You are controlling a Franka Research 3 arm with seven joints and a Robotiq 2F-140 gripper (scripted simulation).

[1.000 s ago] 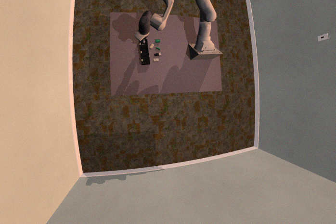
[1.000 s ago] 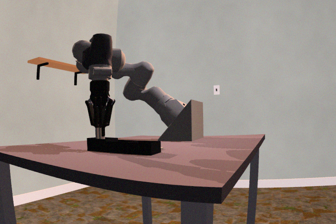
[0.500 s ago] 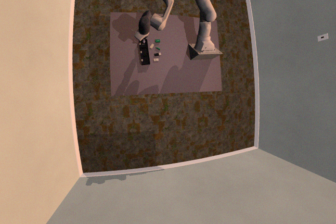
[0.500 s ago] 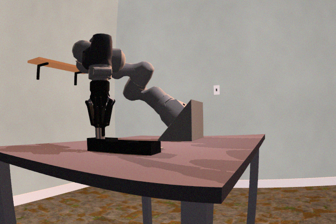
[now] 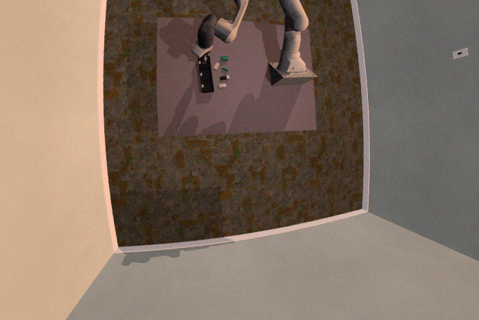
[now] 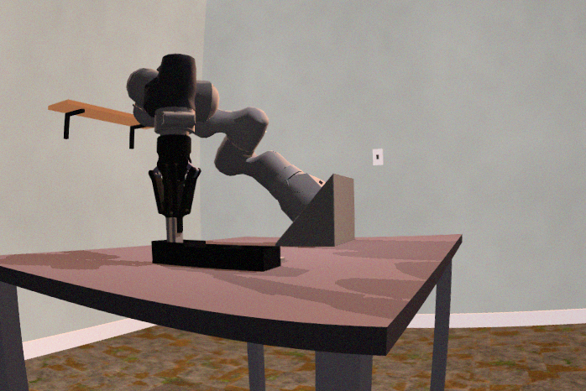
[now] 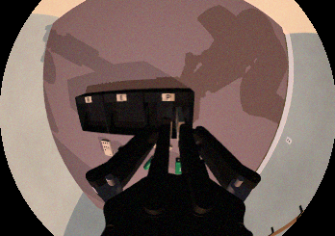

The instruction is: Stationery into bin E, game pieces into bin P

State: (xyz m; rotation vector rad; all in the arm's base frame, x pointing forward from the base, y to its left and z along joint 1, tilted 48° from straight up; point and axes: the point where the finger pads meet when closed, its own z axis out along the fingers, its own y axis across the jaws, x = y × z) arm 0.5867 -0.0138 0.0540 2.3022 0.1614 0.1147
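Right now the black bin row is 90 mm to the left of my hand, 40 mm below it and 10 mm behind it. Also, from my hand: green cylinder 150 mm behind, 60 mm below, 40 mm to the left; flat green block 140 mm behind, 50 mm below, 40 mm to the right; white spotted piece 90 mm behind, 60 mm below, 20 mm to the left.
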